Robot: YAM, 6 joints.
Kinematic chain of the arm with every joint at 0, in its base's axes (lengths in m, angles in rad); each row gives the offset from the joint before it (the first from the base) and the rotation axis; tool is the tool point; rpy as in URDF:
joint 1: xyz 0 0 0.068 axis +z
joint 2: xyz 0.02 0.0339 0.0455 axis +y
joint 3: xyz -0.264 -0.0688 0 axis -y
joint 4: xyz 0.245 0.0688 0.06 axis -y
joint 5: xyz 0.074 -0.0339 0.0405 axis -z
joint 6: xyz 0.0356 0 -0.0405 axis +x
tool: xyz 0 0 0 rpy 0 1.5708 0
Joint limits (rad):
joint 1: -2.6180..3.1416
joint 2: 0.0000..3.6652
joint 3: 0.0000..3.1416
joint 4: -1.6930..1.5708
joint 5: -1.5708..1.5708
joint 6: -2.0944..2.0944
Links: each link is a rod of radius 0.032 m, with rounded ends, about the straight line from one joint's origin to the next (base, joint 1, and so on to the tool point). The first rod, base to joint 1, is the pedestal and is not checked.
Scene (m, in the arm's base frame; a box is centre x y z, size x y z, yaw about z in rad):
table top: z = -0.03
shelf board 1: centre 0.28 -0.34 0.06 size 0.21 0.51 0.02 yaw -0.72
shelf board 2: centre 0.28 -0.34 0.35 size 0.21 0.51 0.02 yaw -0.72
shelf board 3: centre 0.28 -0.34 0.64 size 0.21 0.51 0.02 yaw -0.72
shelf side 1: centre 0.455 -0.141 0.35 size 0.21 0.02 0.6 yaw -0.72
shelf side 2: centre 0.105 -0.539 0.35 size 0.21 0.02 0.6 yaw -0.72
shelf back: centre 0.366 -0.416 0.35 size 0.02 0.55 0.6 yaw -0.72
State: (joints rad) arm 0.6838 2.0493 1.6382 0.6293 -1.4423 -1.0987
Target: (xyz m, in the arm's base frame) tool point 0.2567 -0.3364 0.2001
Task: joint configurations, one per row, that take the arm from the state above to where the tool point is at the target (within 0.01 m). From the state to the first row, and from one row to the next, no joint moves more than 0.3 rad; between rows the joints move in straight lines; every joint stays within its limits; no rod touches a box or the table.
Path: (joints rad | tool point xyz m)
1: 0.4342 1.8698 1.3505 0.6723 -1.2920 -1.0585 | 0.3694 0.2090 0.3091
2: 0.1847 1.6902 1.0628 0.7153 -1.1417 -1.0183 | 0.3612 0.1004 0.2882
3: -0.0649 1.5107 0.7751 0.7583 -0.9914 -0.9781 | 0.3208 0.0090 0.2592
4: -0.3144 1.3311 0.4874 0.8013 -0.8410 -0.9378 | 0.2580 -0.0560 0.2227
5: -0.5640 1.1516 0.1997 0.8443 -0.6907 -0.8976 | 0.1849 -0.0901 0.1790
6: -0.6737 1.3675 0.4536 0.7745 -0.8933 -0.9479 | 0.2199 -0.1400 0.2013
7: -0.7835 1.5835 0.7076 0.7046 -1.0959 -0.9982 | 0.2457 -0.2001 0.2123
8: -0.8932 1.7994 0.9615 0.6347 -1.2985 -1.0484 | 0.2588 -0.2669 0.2118
9: -1.0030 2.0154 1.2155 0.5648 -1.5011 -1.0987 | 0.2567 -0.3364 0.2001

